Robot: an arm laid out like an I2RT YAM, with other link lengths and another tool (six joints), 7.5 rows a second.
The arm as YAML. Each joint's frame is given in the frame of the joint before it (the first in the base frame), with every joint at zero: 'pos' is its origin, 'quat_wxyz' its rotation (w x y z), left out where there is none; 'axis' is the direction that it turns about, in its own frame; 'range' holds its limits. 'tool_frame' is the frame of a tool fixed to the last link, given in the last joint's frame.
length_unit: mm
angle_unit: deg
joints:
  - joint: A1
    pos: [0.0, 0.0, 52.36]
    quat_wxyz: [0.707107, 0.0, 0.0, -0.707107]
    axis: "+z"
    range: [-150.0, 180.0]
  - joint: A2
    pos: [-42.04, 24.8, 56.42]
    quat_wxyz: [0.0, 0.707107, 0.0, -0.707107]
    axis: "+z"
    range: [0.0, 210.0]
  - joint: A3
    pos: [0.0, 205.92, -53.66]
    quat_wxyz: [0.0, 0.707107, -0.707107, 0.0]
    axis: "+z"
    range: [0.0, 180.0]
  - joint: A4
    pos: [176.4, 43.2, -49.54]
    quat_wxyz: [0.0, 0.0, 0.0, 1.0]
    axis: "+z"
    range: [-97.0, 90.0]
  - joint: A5
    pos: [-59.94, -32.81, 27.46]
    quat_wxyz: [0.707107, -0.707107, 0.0, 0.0]
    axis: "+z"
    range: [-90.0, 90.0]
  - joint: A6
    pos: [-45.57, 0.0, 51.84]
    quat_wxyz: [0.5, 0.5, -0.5, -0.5]
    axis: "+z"
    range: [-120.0, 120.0]
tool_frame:
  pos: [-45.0, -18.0, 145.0]
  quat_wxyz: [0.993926, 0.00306, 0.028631, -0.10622]
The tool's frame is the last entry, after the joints.
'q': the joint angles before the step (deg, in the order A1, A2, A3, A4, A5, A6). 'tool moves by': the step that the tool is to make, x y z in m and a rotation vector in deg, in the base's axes. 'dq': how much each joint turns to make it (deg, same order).
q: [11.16 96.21 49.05 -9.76 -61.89 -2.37]
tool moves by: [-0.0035 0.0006 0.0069 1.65 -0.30 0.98]
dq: [-0.06 -0.46 -0.10 0.24 -1.87 -0.02]
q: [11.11 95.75 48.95 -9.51 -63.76 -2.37]
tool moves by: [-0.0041 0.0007 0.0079 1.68 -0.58 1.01]
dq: [0.05 -0.84 -0.24 0.45 -1.81 0.17]
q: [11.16 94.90 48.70 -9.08 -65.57 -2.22]
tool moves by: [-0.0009 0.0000 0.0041 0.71 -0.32 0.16]
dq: [-0.04 -0.62 -0.17 0.45 -0.63 0.50]
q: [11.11 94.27 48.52 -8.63 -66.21 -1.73]
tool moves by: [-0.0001 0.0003 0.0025 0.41 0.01 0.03]
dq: [0.04 -0.31 -0.01 0.34 -0.32 0.62]
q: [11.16 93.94 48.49 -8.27 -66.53 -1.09]
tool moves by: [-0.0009 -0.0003 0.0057 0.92 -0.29 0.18]
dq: [-0.12 -0.79 -0.05 0.34 -0.86 0.67]
